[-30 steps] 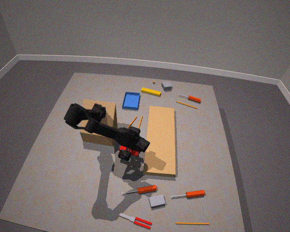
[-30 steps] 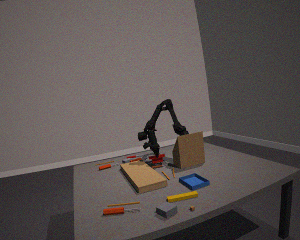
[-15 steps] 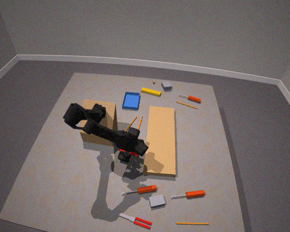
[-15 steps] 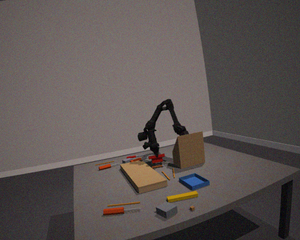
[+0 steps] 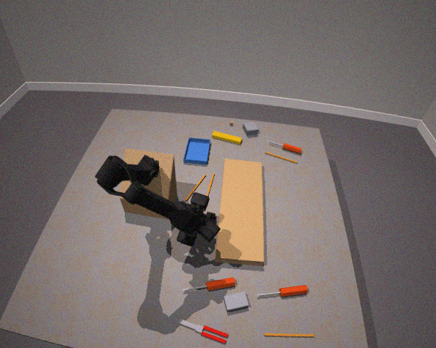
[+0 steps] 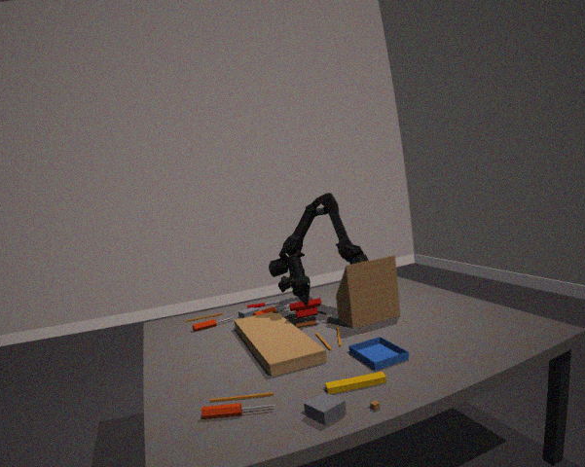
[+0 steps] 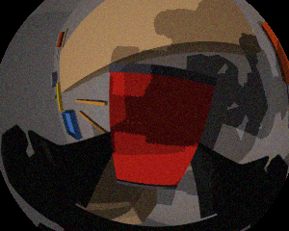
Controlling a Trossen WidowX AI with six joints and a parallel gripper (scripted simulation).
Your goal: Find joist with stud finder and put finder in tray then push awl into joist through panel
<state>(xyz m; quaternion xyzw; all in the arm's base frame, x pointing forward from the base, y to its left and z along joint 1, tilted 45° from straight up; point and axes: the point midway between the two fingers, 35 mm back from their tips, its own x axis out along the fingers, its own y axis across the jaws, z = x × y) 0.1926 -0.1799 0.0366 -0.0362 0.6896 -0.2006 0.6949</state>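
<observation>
Now: the awl 10 mm behind my gripper tip, 40 mm to the left of it and 60 mm below it. The rest, counted from my gripper tip: blue tray: 60 mm behind, 460 mm to the left, 60 mm below; red stud finder: 10 mm behind, 10 mm to the left, 20 mm below; yellow bar: 90 mm ahead, 590 mm to the left, 60 mm below.
</observation>
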